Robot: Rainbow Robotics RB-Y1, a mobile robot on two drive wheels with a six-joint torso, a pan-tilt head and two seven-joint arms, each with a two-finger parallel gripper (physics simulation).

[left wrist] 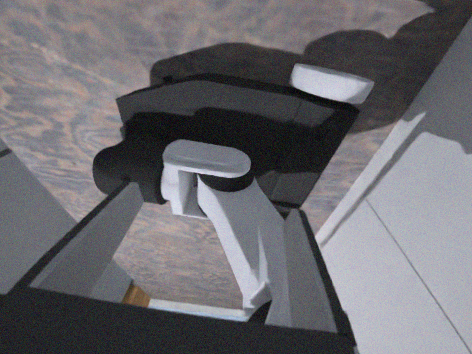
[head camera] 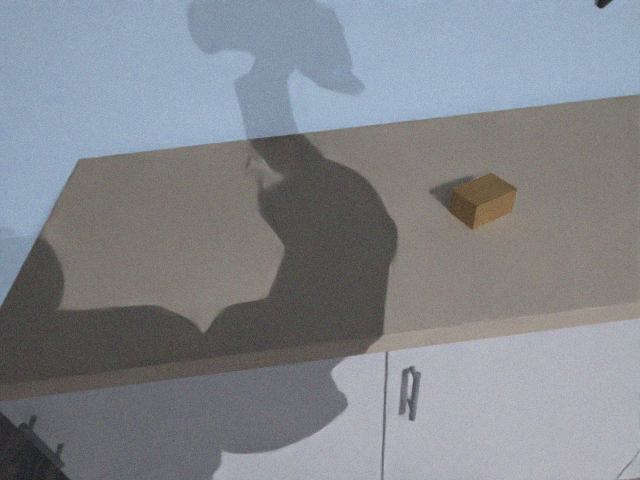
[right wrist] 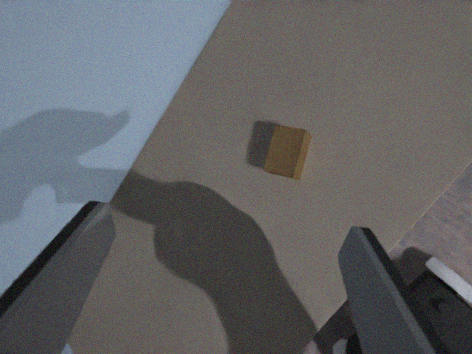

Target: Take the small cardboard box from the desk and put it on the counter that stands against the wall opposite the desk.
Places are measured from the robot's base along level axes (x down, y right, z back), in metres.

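Pixels of known places: left gripper, fingertip midpoint: [left wrist: 214, 204]; right gripper, fingertip midpoint: [right wrist: 229, 229].
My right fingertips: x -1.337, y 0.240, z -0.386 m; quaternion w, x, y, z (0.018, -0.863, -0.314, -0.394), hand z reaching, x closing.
Note:
Behind a point stands the place of what it marks.
The small cardboard box [head camera: 483, 200] {x -0.961, y 0.254, z -0.505 m} [right wrist: 286, 151] {x -0.961, y 0.267, z -0.531 m} rests flat on the beige top of the counter [head camera: 155, 232] {x -0.911, y -0.324, z -0.548 m} [right wrist: 375, 90] {x -0.911, y 0.449, z -0.494 m}, right of centre in the head view, apart from the edges. The counter stands against a pale blue wall. My right gripper [right wrist: 229, 229] {x -1.337, y 0.240, z -0.386 m} is open and empty, above the counter; the box shows beyond its fingertips and apart from them. My left gripper [left wrist: 214, 204] {x -0.535, y -0.225, z 0.223 m} is open, with nothing between its fingers, and points down past my own body over the floor. The desk cannot be made out for certain.
White cabinet doors [head camera: 501, 392] {x -0.671, y 0.278, z -0.319 m} with a grey handle [head camera: 410, 393] are below the counter top. My dark wheeled base [left wrist: 235, 120] {x -0.169, y -0.143, z 0.227 m} stands on the patterned floor [left wrist: 65, 65] {x -0.001, y -0.170, z 0.834 m}, near white panels [left wrist: 400, 240] {x -0.334, y 0.053, z -0.304 m}. My shadow falls across the counter and wall.

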